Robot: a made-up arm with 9 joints. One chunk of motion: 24 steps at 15 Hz.
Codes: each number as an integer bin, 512 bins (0 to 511) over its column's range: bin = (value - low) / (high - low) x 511, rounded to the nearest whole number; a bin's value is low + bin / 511 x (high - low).
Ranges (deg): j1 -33..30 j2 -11..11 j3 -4..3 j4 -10..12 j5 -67..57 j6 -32..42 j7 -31..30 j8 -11..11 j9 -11..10
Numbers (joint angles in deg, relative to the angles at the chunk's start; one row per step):
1: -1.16 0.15 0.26 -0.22 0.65 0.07 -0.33 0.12 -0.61
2: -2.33 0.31 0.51 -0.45 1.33 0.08 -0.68 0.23 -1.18
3: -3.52 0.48 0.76 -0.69 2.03 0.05 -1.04 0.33 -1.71
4: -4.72 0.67 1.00 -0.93 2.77 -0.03 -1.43 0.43 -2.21
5: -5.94 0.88 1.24 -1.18 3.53 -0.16 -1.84 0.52 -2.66
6: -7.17 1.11 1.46 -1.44 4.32 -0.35 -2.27 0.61 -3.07
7: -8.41 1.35 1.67 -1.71 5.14 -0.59 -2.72 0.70 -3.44
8: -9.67 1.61 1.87 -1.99 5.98 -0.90 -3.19 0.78 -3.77
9: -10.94 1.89 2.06 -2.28 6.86 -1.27 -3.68 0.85 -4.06
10: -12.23 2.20 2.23 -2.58 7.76 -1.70 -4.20 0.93 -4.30
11: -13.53 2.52 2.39 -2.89 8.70 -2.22 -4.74 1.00 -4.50
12: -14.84 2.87 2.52 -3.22 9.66 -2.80 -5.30 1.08 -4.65
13: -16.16 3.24 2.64 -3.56 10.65 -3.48 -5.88 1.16 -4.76
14: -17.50 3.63 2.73 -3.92 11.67 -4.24 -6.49 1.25 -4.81
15: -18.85 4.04 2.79 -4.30 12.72 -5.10 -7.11 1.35 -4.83
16: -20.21 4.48 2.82 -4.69 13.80 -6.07 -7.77 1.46 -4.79
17: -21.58 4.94 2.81 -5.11 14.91 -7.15 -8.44 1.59 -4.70
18: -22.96 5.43 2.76 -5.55 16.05 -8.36 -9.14 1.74 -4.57
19: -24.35 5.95 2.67 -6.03 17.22 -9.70 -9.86 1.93 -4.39
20: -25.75 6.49 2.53 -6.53 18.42 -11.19 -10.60 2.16 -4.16
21: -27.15 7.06 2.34 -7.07 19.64 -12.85 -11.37 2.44 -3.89
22: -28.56 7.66 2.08 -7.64 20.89 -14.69 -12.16 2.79 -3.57
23: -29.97 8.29 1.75 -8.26 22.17 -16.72 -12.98 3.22 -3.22
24: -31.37 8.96 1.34 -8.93 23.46 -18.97 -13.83 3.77 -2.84
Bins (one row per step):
1: 258 259 311 227 279 221 257 258 253
2: 249 263 329 222 282 222 254 261 239
3: 239 267 347 216 284 221 251 263 226
4: 229 271 365 211 288 221 248 265 214
5: 219 276 383 205 291 220 244 268 203
6: 210 281 399 199 294 219 241 270 193
7: 199 287 414 193 297 217 237 272 184
8: 189 293 429 186 301 215 233 274 176
9: 179 299 442 179 304 212 229 275 169
10: 168 307 455 172 308 209 225 277 163
11: 158 314 466 165 312 206 220 279 158
12: 147 322 476 157 316 202 215 281 155
13: 137 331 485 150 320 197 210 282 152
14: 126 340 491 141 324 192 205 285 151
15: 115 349 496 132 329 186 200 287 150
16: 104 360 498 123 333 179 195 289 151
17: 93 370 497 114 338 172 189 292 153
18: 81 382 493 103 342 163 183 296 156
19: 70 394 487 92 347 154 177 300 161
20: 59 406 477 81 352 144 171 306 166
21: 47 419 463 68 357 132 164 312 173
22: 36 433 444 55 362 120 158 320 181
23: 25 448 420 40 367 106 151 330 189
24: 13 464 390 25 373 90 144 343 199

